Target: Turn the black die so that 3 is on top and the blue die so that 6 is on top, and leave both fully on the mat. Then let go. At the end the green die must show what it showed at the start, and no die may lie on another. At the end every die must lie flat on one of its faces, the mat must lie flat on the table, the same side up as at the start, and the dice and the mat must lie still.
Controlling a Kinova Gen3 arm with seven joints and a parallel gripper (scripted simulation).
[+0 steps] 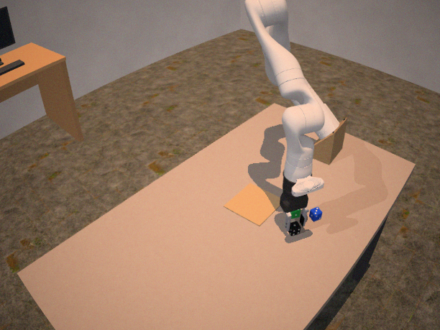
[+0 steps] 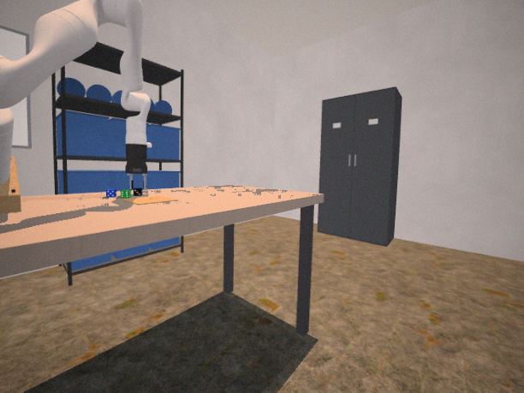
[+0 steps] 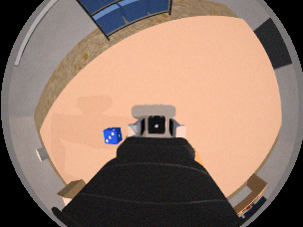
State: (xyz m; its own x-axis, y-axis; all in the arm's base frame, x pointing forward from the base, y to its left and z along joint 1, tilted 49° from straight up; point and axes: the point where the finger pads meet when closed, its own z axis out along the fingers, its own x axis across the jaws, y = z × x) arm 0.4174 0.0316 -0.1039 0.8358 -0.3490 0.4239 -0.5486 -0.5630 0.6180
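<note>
Right now my hand is 30 mm above the black die. Also, from my hand: blue die: 90 mm behind, 20 mm to the left, 30 mm below; green die: 60 mm behind, 40 mm to the right, 30 mm below; orange mat: 30 mm behind, 170 mm to the right, 40 mm below.
</note>
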